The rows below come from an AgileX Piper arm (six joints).
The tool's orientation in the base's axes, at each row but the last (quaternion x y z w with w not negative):
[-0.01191 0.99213 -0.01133 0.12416]
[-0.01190 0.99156 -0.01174 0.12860]
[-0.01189 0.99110 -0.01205 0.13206]
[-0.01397 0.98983 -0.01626 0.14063]
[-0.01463 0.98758 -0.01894 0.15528]
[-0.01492 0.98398 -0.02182 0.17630]
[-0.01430 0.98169 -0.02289 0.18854]
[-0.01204 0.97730 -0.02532 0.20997]
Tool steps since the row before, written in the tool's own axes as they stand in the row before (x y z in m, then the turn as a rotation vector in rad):
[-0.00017 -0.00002 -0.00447 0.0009 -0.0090 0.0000]
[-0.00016 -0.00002 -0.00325 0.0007 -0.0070 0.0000]
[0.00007 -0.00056 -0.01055 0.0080 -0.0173 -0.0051]
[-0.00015 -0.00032 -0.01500 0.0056 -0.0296 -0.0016]
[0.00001 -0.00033 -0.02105 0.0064 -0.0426 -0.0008]
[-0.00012 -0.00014 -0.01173 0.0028 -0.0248 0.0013]
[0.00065 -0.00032 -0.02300 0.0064 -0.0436 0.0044]
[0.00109 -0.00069 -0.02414 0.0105 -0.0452 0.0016]
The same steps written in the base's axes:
[-0.00094 0.00007 0.00437 -0.0007 -0.0090 0.0000]
[-0.00067 0.00005 0.00318 -0.0005 -0.0070 0.0000]
[-0.00282 -0.00034 0.01018 -0.0087 -0.0174 0.0033]
[-0.00403 0.00011 0.01445 -0.0051 -0.0297 0.0010]
[-0.00647 0.00036 0.02003 -0.0054 -0.0427 0.0006]
[-0.00396 0.00031 0.01104 -0.0016 -0.0249 -0.0010]
[-0.00913 0.00057 0.02112 -0.0035 -0.0439 -0.0043]
[-0.01091 0.00035 0.02157 -0.0083 -0.0456 -0.0033]

